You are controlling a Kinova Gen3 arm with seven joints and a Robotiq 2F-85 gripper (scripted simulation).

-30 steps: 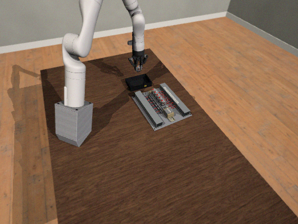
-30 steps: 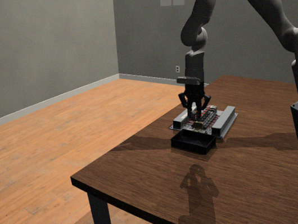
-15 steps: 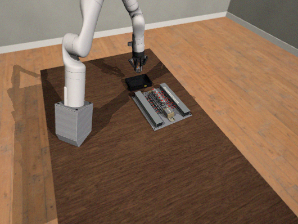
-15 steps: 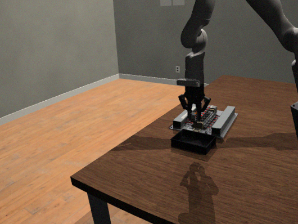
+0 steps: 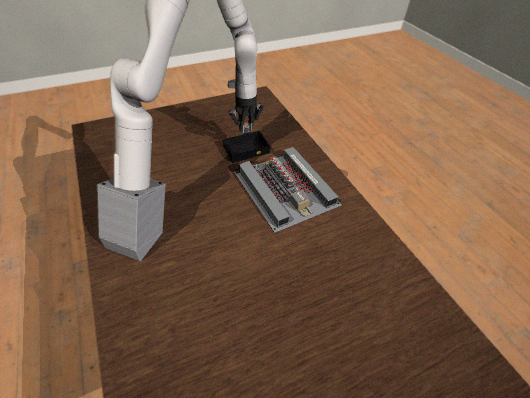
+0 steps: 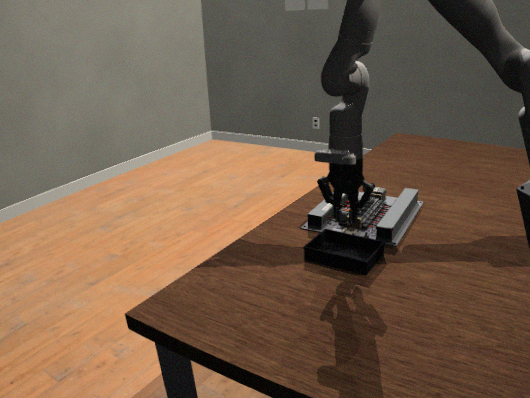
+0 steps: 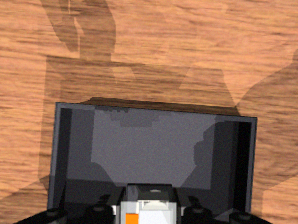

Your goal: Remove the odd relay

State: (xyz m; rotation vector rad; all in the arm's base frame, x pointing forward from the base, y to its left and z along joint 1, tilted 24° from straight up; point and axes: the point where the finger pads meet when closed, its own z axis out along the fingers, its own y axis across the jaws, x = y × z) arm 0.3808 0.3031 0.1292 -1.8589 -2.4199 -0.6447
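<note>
My gripper is now 90 mm above the black parts tray. Round my hand: relay 230 mm to the right, 110 mm ahead, 60 mm below; relay panel 240 mm to the right, 110 mm ahead, 90 mm below.
</note>
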